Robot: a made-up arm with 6 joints.
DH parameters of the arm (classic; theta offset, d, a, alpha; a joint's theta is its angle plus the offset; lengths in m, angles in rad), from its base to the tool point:
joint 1: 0 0.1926 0 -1.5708
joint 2: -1.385 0 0.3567 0
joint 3: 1.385 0 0.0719 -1.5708
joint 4: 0 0.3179 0 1.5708
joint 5: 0 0 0.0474 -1.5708
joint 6: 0 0.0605 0 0
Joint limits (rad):
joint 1: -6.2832..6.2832
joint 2: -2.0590..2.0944
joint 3: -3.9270..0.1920
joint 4: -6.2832..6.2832
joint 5: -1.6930..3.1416
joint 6: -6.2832..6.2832
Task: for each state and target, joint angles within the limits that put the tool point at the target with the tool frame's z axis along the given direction. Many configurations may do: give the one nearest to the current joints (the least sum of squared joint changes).
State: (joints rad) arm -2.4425 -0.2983 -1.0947 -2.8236 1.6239 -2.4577
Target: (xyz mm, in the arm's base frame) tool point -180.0 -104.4 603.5 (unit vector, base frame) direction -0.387 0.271 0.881
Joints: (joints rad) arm -2.4940 -0.6857 -0.8207 -2.6731 1.4825 -2.4577
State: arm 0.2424 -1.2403 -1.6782 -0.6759 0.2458 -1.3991
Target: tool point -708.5 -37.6 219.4 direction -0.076 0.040 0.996
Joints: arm 0.0551 -2.0570 -2.1990 0.0512 1.0412 -1.3991
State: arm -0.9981 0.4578 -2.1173 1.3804 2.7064 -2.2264
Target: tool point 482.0 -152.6 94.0 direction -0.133 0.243 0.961
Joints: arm -0.4113 1.0165 -1.3168 1.9872 2.9552 -2.2264
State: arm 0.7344 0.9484 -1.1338 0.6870 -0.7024 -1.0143
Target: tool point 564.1 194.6 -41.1 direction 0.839 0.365 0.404
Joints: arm 0.3239 1.5263 -1.9946 -0.0792 -1.5199 -1.0143
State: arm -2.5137 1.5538 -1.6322 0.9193 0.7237 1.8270
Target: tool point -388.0 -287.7 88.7 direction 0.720 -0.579 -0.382
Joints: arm -2.5933 0.7206 -1.1430 1.1006 1.3487 1.8270
